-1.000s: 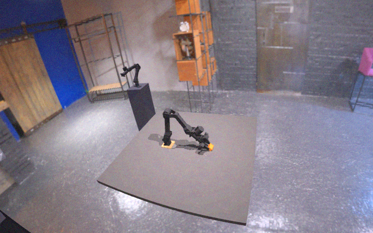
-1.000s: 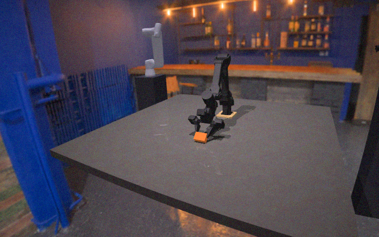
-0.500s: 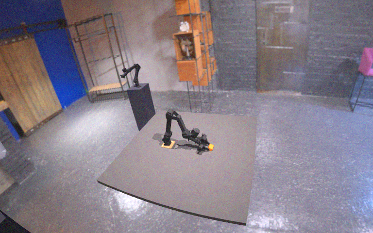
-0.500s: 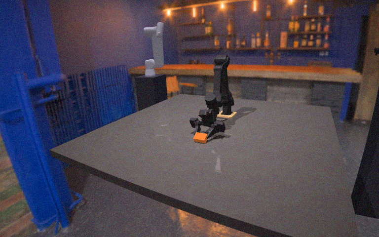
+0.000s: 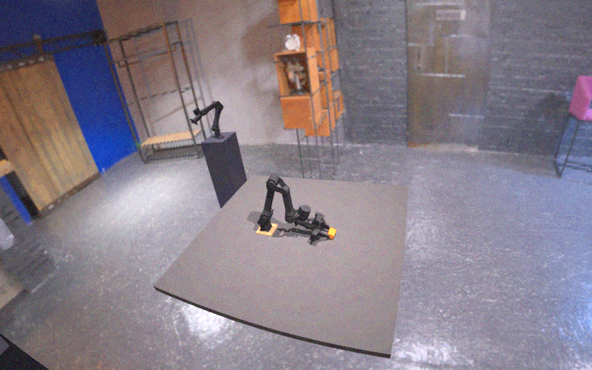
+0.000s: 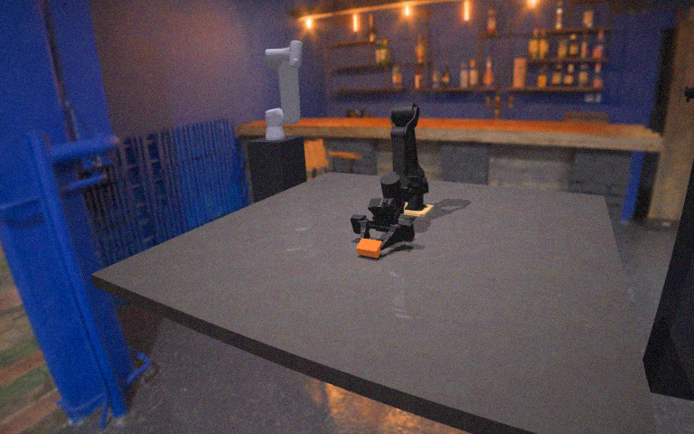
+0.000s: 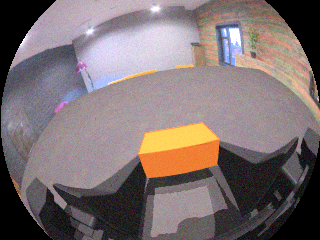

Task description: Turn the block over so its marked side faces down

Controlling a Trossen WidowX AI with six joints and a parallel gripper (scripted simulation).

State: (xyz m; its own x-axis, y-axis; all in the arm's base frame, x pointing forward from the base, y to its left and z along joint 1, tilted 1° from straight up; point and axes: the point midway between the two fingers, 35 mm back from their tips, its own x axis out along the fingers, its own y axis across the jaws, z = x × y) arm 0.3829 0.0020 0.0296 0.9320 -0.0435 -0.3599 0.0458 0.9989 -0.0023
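The orange block is 1 cm below my gripper tip.
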